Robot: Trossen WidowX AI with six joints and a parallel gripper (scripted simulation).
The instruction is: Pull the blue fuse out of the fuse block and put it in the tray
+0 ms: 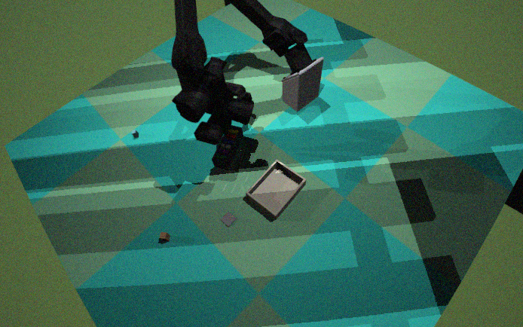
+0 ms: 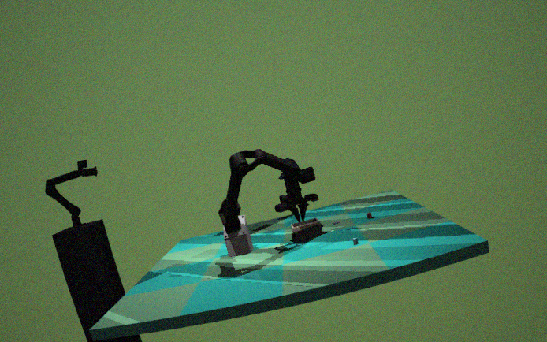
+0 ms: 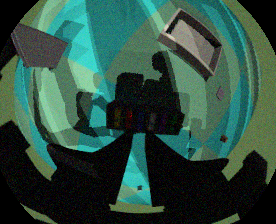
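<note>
Now: gripper tip 5 cm above the blue fuse. The rest, counted from my gripper tip: grey tray: 3 cm ahead, 20 cm to the left, 8 cm below; then brown cube: 31 cm ahead, 6 cm to the left, 7 cm below; then flat grey piece: 17 cm ahead, 15 cm to the left, 8 cm below.
</note>
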